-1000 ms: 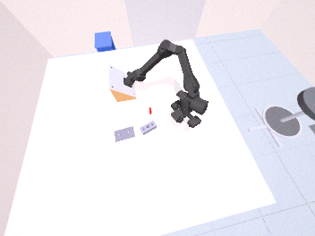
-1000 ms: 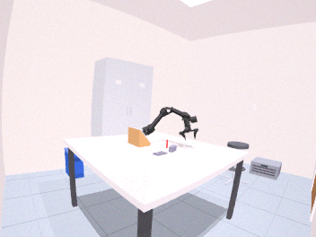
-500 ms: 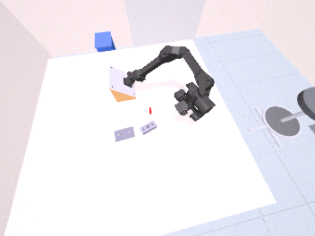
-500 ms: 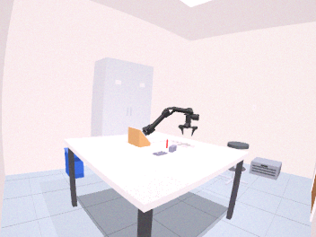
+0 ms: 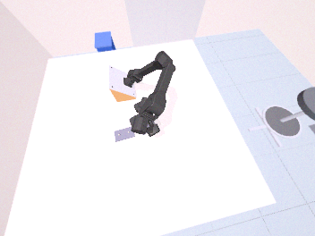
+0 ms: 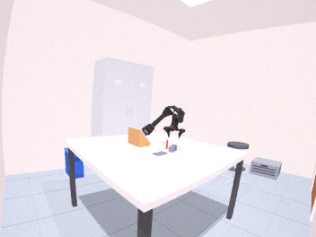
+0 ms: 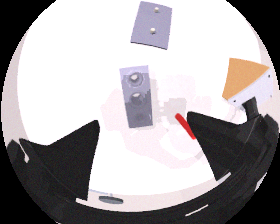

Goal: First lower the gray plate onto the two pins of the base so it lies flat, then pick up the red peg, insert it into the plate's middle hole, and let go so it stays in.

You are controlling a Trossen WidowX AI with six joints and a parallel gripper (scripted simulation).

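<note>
My gripper tip is 70 mm above the gray plate. Round my gripper tip: red peg: 100 mm behind, 70 mm below, 30 mm to the left.
</note>
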